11 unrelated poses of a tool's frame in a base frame.
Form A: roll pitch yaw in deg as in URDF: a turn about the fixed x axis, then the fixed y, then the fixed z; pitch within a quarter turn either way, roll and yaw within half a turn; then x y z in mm.
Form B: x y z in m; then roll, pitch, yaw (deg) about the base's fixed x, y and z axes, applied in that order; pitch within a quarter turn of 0, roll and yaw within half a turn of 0. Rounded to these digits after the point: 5 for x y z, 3 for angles.
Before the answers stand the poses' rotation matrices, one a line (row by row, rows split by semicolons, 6 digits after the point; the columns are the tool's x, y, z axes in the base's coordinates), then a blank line. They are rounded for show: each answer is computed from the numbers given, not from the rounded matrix.
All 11 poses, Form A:
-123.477, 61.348, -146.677, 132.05, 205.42, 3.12
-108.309, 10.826, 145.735, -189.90, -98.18, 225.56
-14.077, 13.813, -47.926, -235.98, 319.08, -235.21
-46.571, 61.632, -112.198, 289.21, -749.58, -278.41
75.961, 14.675, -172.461, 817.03, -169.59, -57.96
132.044, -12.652, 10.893, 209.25, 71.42, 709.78
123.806, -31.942, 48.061, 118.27, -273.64, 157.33
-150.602, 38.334, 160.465, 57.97, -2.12, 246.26
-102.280, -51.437, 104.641, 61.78, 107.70, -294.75
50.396, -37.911, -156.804, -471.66, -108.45, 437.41
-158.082, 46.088, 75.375, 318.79, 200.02, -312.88
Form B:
-0.400654 0.308597 0.862696; -0.263411 0.863025 -0.431048; -0.877548 -0.399945 -0.264487
-0.811733 0.324238 -0.485755; 0.553001 0.159223 -0.817825; -0.187827 -0.932479 -0.308551
0.650711 0.681076 0.335724; -0.720813 0.693072 -0.008917; -0.238754 -0.236192 0.941918
-0.179509 0.877930 0.443865; -0.439918 0.331929 -0.834443; -0.879914 -0.345054 0.326633
-0.959016 -0.211817 -0.188206; -0.126921 -0.272731 0.953682; -0.253336 0.938484 0.234669
0.958138 -0.033170 0.284380; 0.184387 -0.688373 -0.701530; 0.219029 0.724598 -0.653440
0.567142 0.120060 0.814822; 0.631225 -0.698859 -0.336379; 0.529061 0.705111 -0.472137
-0.739256 0.578260 0.345131; 0.262293 0.719274 -0.643310; -0.620245 -0.385045 -0.683401
-0.157565 0.012665 -0.987427; 0.603133 0.792983 -0.086072; 0.781923 -0.609112 -0.132585
-0.725188 0.686224 0.056556; -0.310756 -0.399482 0.862464; 0.614437 0.607874 0.502948
0.175116 0.829762 -0.529933; 0.671081 -0.494441 -0.552430; -0.720406 -0.258889 -0.643422

0.13205, 0.20542, 0.00312, -123.477, 61.348, -146.677
-0.18990, -0.09818, 0.22556, -108.309, 10.826, 145.735
-0.23598, 0.31908, -0.23521, -14.077, 13.813, -47.926
0.28921, -0.74958, -0.27841, -46.571, 61.632, -112.198
0.81703, -0.16959, -0.05796, 75.961, 14.675, -172.461
0.20925, 0.07142, 0.70978, 132.044, -12.652, 10.893
0.11827, -0.27364, 0.15733, 123.806, -31.942, 48.061
0.05797, -0.00212, 0.24626, -150.602, 38.334, 160.465
0.06178, 0.10770, -0.29475, -102.280, -51.437, 104.641
-0.47166, -0.10845, 0.43741, 50.396, -37.911, -156.804
0.31879, 0.20002, -0.31288, -158.082, 46.088, 75.375

